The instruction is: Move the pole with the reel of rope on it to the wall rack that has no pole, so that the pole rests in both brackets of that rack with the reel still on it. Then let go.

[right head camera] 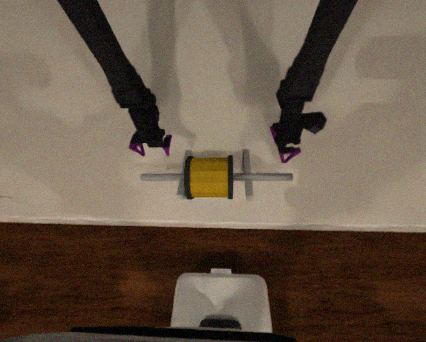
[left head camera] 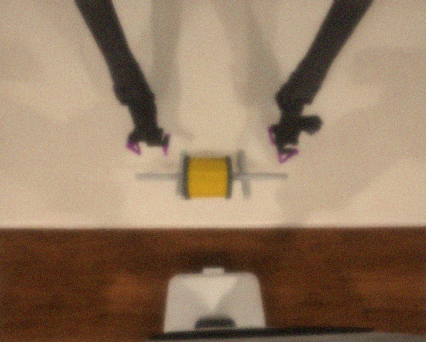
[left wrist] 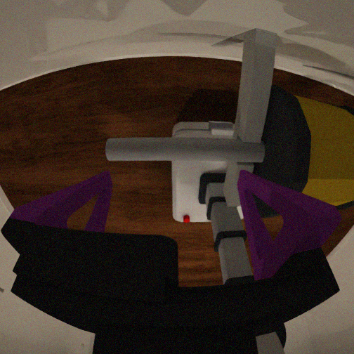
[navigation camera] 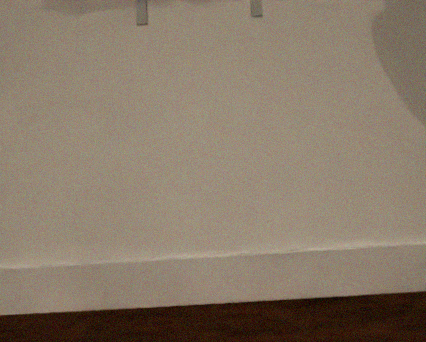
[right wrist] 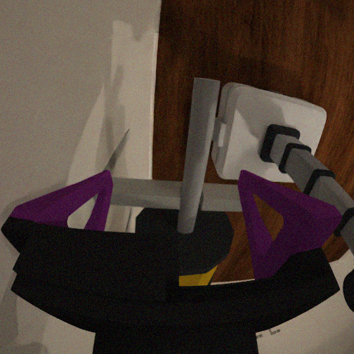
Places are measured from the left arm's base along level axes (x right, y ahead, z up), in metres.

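Where they show: left gripper, between the fingertips: (right head camera: 156, 155) (left head camera: 153, 154); right gripper, between the fingertips: (right head camera: 280, 153) (left head camera: 277, 153).
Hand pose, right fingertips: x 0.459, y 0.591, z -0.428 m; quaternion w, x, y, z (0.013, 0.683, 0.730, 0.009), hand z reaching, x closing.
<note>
After its pixels a point has its place.
The grey pole (left head camera: 157, 176) {y 0.556, x -0.009, z -0.519 m} (right head camera: 160, 177) {y 0.552, x -0.011, z -0.522 m} (left wrist: 150, 149) (right wrist: 200, 125) lies level across the picture in both head views, with the yellow reel (left head camera: 208, 177) {y 0.513, x 0.196, z -0.471 m} (right head camera: 211, 177) {y 0.513, x 0.204, z -0.472 m} (left wrist: 330, 150) on its middle. It crosses a grey bracket at each side of the reel: the left bracket (right head camera: 181, 190) {y 0.490, x 0.085, z -0.523 m} (left wrist: 257, 85) and the right bracket (left head camera: 244, 187) {y 0.503, x 0.336, z -0.525 m} (right head camera: 248, 189) {y 0.493, x 0.343, z -0.523 m} (right wrist: 142, 192). How deep it sits in them cannot be told. My left gripper (left head camera: 150, 149) {y 0.591, x -0.011, z -0.431 m} (right head camera: 153, 149) {y 0.591, x -0.011, z -0.431 m} (left wrist: 174, 177) is open and empty near the pole's left end. My right gripper (left head camera: 278, 147) {y 0.591, x 0.459, z -0.428 m} (right head camera: 279, 147) {y 0.591, x 0.459, z -0.428 m} (right wrist: 175, 176) is open and empty near its right end.
The pale wall (left head camera: 60, 190) {y 0.725, x -0.683, z -0.868 m} (navigation camera: 200, 150) {y 0.713, x 0.202, z -1.101 m} meets the brown wood floor (left head camera: 75, 280) {y 0.338, x -0.727, z -1.410 m} (navigation camera: 215, 322) {y 0.652, x 0.214, z -1.410 m}. The robot's white base (left head camera: 180, 295) {y 0.213, x 0.038, z -1.150 m} (right head camera: 187, 295) {y 0.204, x 0.041, z -1.150 m} stands below the reel in the head views. Two grey upright bars (navigation camera: 142, 12) {y 0.711, x 0.087, z -0.769 m} (navigation camera: 256, 7) {y 0.708, x 0.350, z -0.778 m} show at the navigation view's top edge.
</note>
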